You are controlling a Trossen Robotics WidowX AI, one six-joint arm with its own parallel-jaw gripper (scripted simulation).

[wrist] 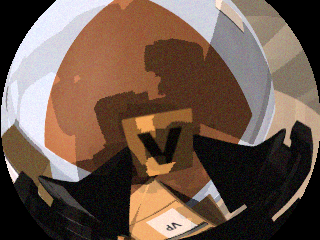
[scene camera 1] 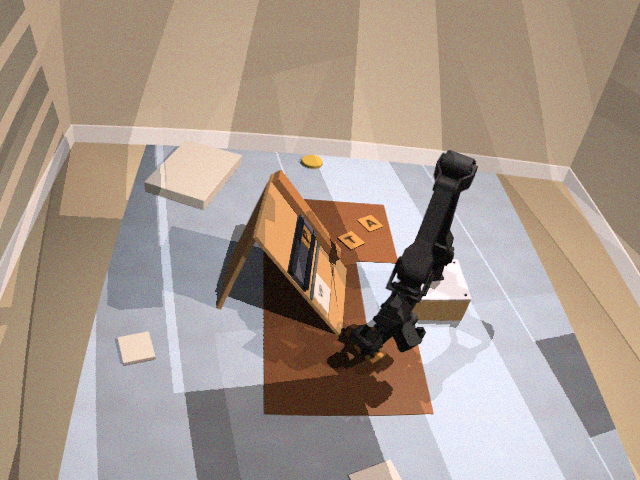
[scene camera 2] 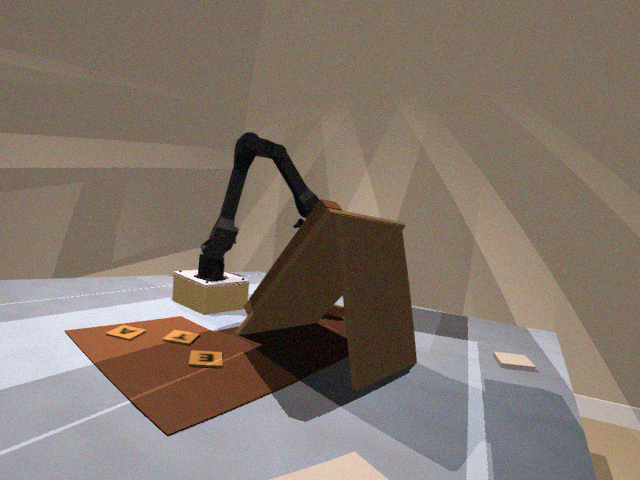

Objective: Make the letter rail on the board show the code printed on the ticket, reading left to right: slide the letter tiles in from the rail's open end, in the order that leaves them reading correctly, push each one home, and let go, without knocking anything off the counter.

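Observation:
A beige square is here in the scene, and I see it. There is an orange letter tile as well, and my gripper carries the orange letter tile. In the wrist view, too, I can see my gripper.

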